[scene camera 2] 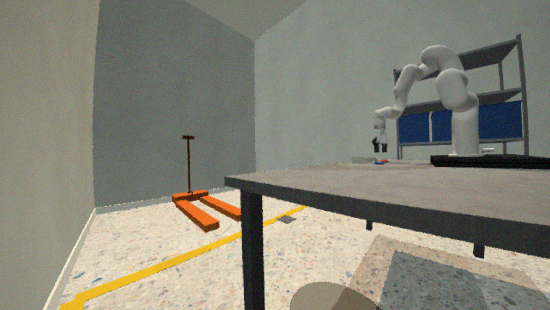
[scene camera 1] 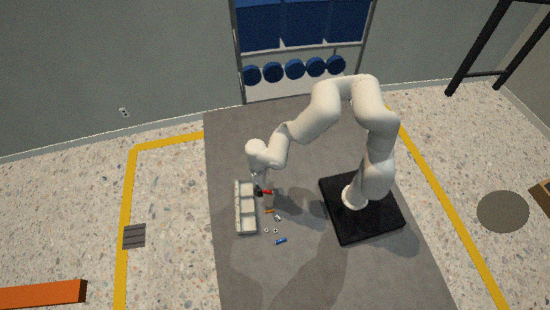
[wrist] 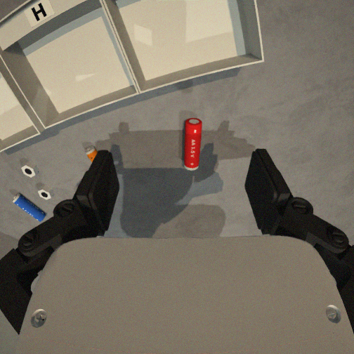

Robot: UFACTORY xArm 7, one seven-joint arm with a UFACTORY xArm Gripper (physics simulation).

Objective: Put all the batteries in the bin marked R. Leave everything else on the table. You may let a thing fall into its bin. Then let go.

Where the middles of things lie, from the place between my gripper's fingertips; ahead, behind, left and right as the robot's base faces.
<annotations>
My hand is 6 cm above the red battery (wrist: 193, 126) and 3 cm past it. Also, from my hand: pale three-compartment bin tray (scene camera 1: 245, 218) (9 cm ahead, 5 cm below, 4 cm to the left).
</annotations>
